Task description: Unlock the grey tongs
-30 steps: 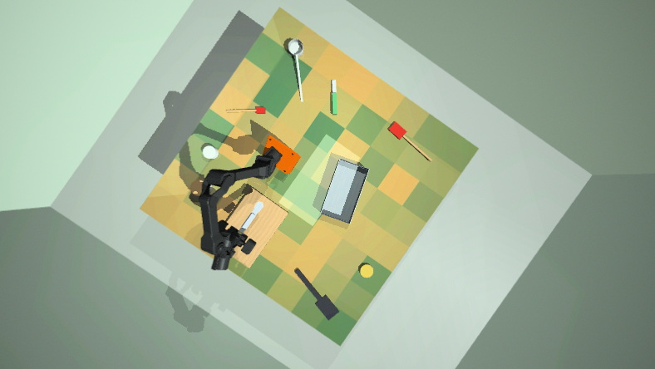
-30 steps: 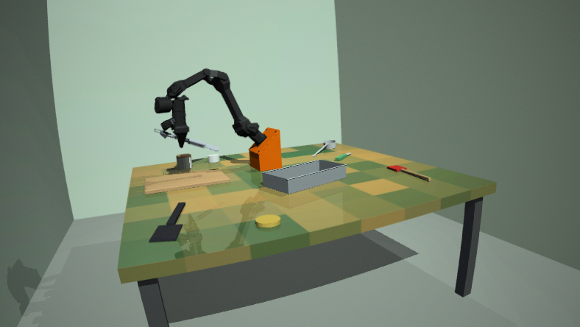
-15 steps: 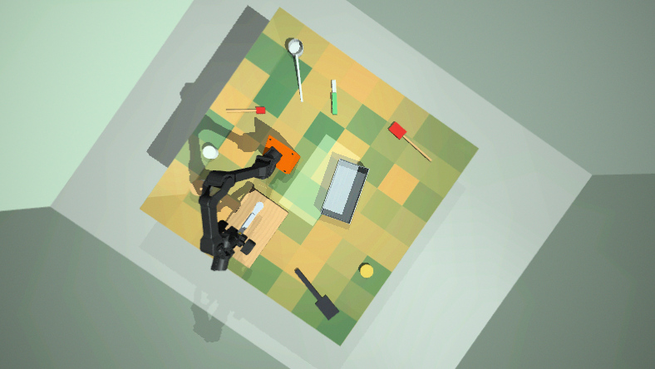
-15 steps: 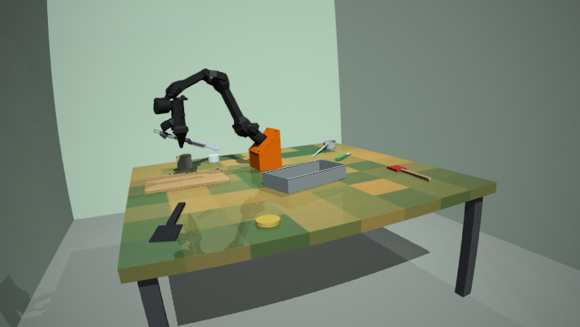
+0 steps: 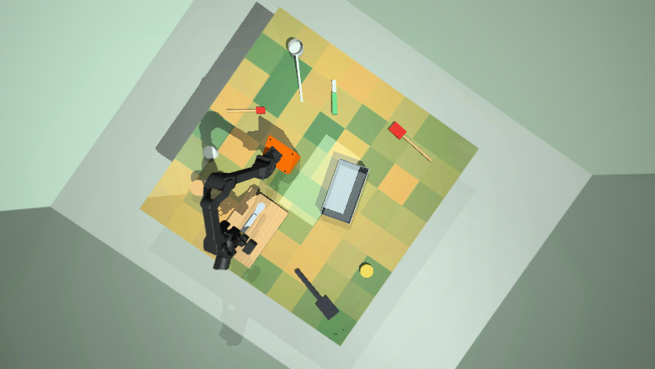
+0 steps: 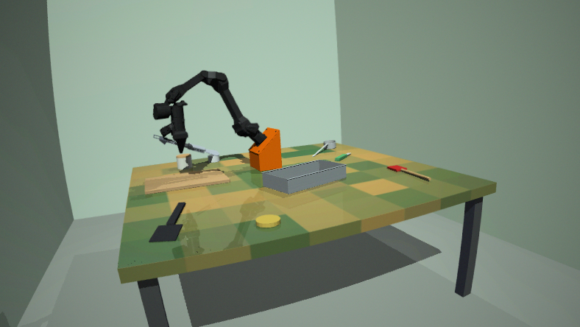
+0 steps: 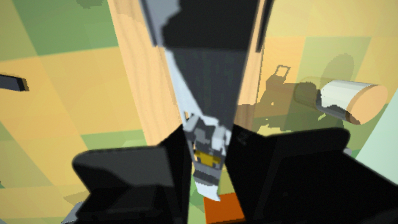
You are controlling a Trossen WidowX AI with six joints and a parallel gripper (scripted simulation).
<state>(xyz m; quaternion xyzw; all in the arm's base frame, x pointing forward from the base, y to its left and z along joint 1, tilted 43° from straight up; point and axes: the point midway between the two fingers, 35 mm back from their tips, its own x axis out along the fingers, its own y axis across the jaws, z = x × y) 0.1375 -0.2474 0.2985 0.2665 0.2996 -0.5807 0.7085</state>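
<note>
The wooden board is 12 cm below my gripper tip. Round my gripper tip: tan-lidded jar 33 cm behind, 10 cm below; black spatula 51 cm ahead, 13 cm below, 3 cm to the right; roasting tin 48 cm to the left, 23 cm ahead, 10 cm below.
</note>
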